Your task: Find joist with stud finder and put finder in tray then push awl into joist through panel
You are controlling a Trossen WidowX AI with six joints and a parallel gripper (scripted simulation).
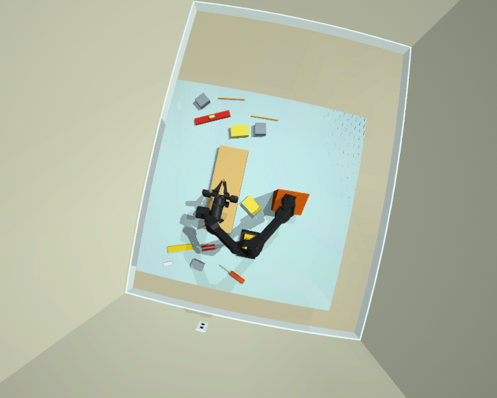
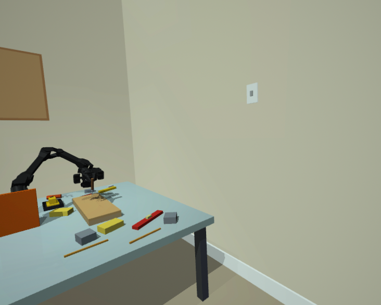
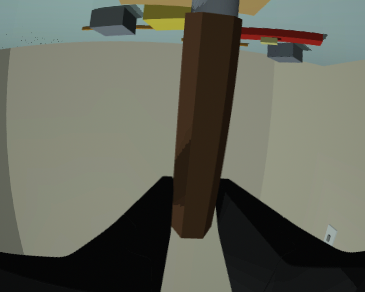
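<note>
Right now my gripper tip is 5 cm above the awl and 2 cm to the right of it. Also, from my gripper tip: red level (39 cm to the right, 22 cm ahead, 19 cm below); then dark tray (32 cm to the left, 23 cm behind, 19 cm below); then yellow stud finder (34 cm to the left, 23 cm behind, 15 cm below).
</note>
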